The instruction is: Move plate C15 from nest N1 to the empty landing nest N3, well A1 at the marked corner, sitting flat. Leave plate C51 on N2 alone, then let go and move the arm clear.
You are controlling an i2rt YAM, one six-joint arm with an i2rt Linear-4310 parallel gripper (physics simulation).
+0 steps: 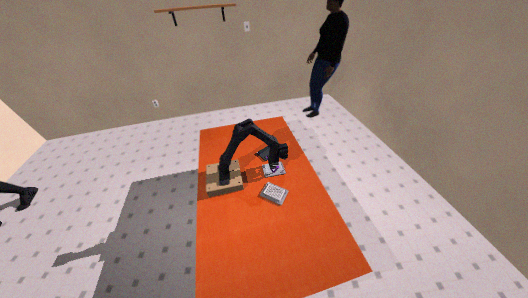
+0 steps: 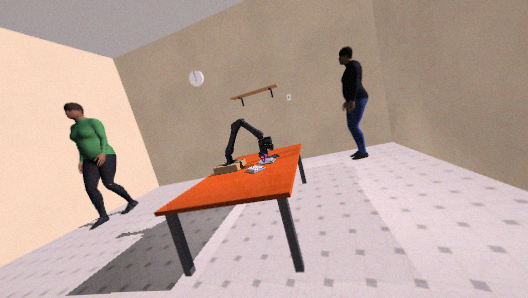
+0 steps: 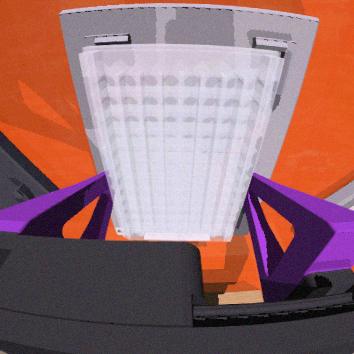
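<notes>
My gripper (image 1: 274, 169) (image 2: 264, 158) (image 3: 178, 177) is shut on a clear plate (image 3: 180, 130), taken as C15, with one purple finger at each long side. The plate lies low and looks level on or just over a light grey nest (image 3: 200, 25), inside its corner tabs. Whether it touches the nest floor, and its marked corner, I cannot tell. Another plate (image 1: 274, 191) (image 2: 256, 169), white, sits on a grey nest nearer the front, taken as C51. A dark nest (image 1: 262, 152) (image 3: 20, 172) lies on the other side. No nest or plate labels are readable.
The orange table (image 1: 240, 245) (image 2: 235, 187) carries the nests and the arm's wooden base block (image 1: 225, 189) (image 2: 226, 170). A person in black (image 1: 332, 40) (image 2: 353, 80) stands beyond the table, and one in green (image 2: 90, 137) stands at the left.
</notes>
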